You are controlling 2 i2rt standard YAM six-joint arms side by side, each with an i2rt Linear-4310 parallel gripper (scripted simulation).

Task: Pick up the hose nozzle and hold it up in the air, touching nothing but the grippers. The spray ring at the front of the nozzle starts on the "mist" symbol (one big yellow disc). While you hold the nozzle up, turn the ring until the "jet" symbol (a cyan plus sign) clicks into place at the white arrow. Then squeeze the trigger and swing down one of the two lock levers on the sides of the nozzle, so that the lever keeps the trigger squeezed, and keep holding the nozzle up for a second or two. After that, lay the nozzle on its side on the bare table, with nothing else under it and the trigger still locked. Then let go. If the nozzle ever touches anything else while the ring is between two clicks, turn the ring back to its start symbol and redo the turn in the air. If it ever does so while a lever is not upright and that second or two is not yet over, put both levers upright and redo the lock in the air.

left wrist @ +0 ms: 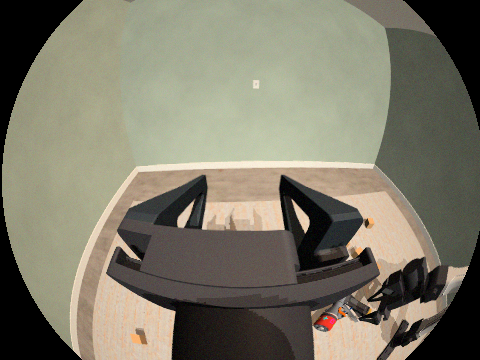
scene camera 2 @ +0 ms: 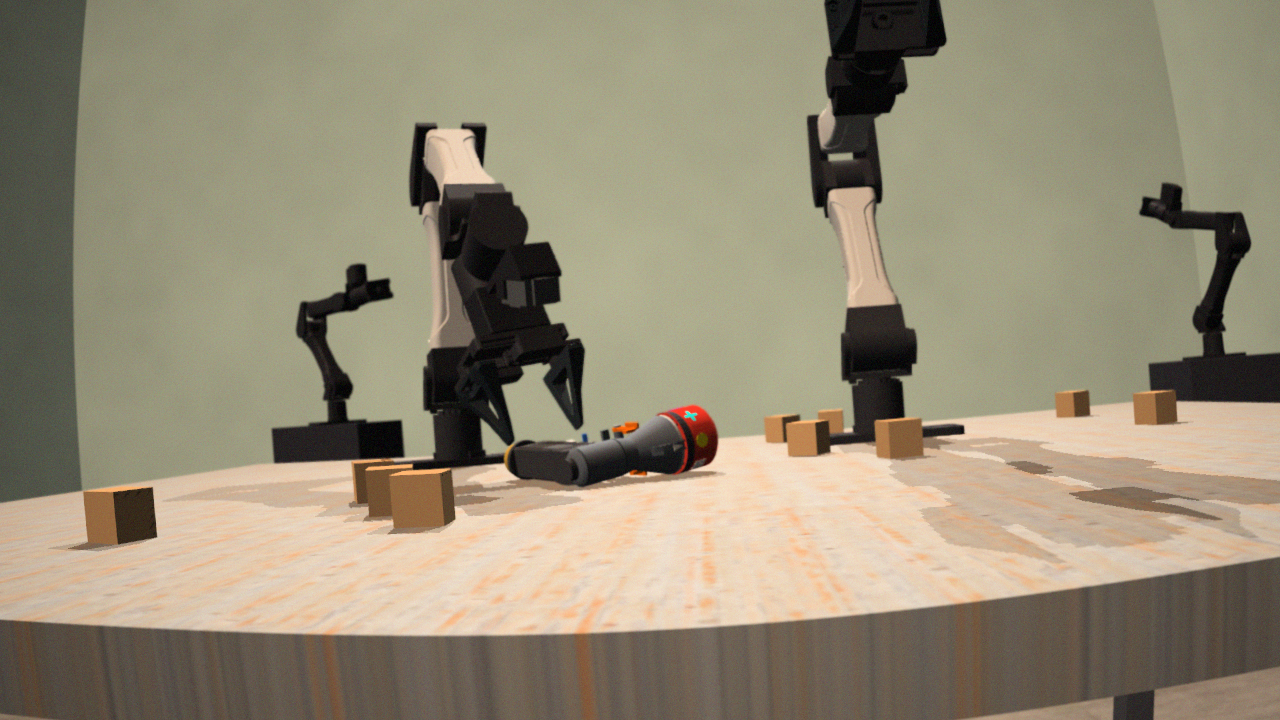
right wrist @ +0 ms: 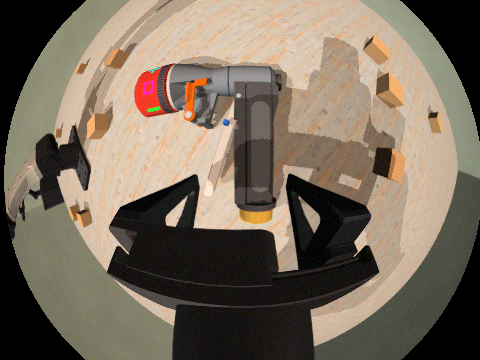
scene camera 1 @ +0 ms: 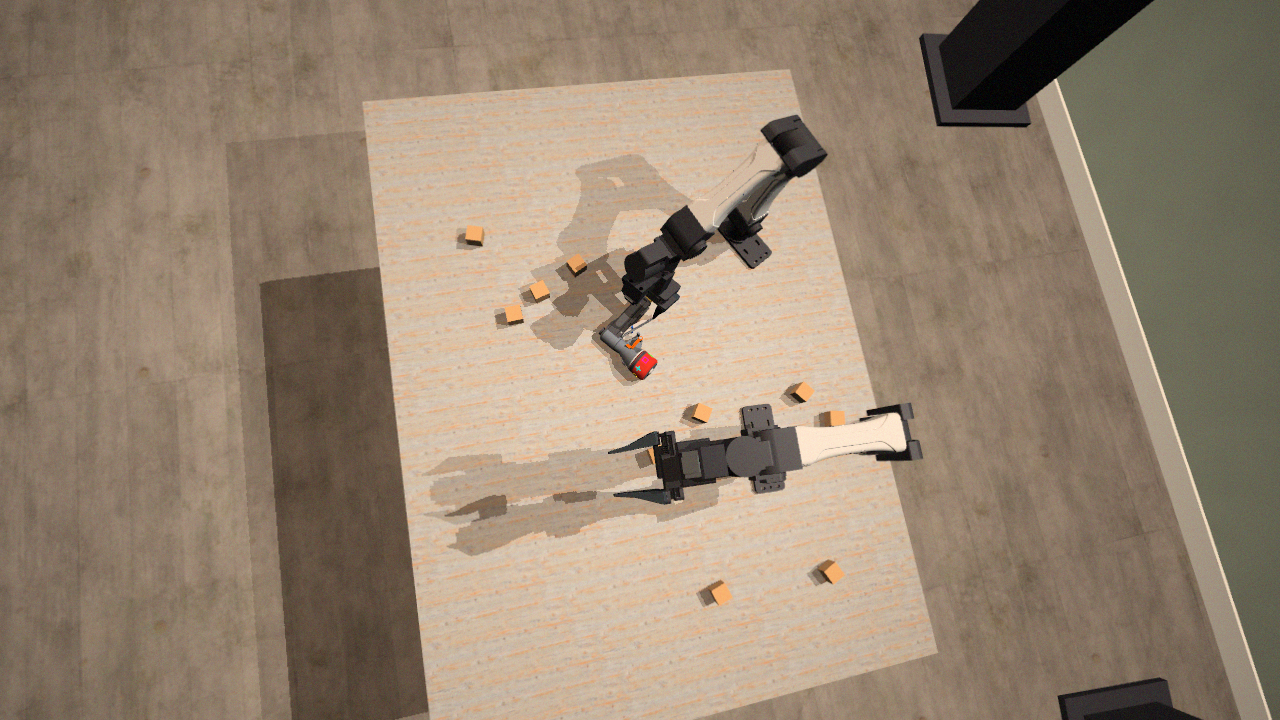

Scene:
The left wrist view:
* my left gripper: 243,181
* grey hose nozzle: 360,309
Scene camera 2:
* my right gripper: 546,435
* grey hose nozzle: 657,446
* cube: 804,438
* cube: 119,515
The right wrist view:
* my right gripper: 242,180
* grey hose nozzle: 254,87
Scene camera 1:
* my left gripper: 610,473
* grey hose nozzle: 611,336

